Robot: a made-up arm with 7 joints.
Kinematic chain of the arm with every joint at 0, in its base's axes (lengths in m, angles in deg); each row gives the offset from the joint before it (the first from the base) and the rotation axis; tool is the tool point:
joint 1: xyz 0 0 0.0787 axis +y
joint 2: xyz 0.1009 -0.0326 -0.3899 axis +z
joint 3: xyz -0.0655 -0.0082 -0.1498 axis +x
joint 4: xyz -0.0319 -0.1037 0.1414 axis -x
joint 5: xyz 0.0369 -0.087 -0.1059 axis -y
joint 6: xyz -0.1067 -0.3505 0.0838 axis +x
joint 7: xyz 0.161 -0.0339 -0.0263 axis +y
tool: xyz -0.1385 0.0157 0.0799
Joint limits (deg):
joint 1: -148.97..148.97
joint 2: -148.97..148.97
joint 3: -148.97..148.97
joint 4: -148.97..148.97
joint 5: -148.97..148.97
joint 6: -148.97..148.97
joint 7: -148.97..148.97
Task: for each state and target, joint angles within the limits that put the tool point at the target. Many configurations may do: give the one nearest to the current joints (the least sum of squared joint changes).
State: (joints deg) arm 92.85 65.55 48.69 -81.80 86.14 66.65 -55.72
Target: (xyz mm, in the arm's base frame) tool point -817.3 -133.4 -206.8
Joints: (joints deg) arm 73.65 70.60 34.42 -54.96 81.10 65.97 -45.91
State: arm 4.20 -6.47 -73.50 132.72 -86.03 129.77 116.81
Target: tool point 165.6 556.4 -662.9
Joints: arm 9.87 -17.30 -90.71 148.97 -78.82 130.12 116.74
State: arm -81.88 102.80 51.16 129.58 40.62 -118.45 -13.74
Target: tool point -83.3 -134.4 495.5
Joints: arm -109.67 110.00 39.13 130.92 42.30 -117.50 -21.14
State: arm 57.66 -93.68 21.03 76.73 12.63 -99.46 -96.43
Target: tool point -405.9 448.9 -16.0
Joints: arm 12.02 -122.82 37.42 68.72 16.87 -104.98 -81.02
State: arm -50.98 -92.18 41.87 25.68 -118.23 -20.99 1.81
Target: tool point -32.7 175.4 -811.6
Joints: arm -26.58 -121.56 49.94 28.54 -120.82 -15.46 -2.81
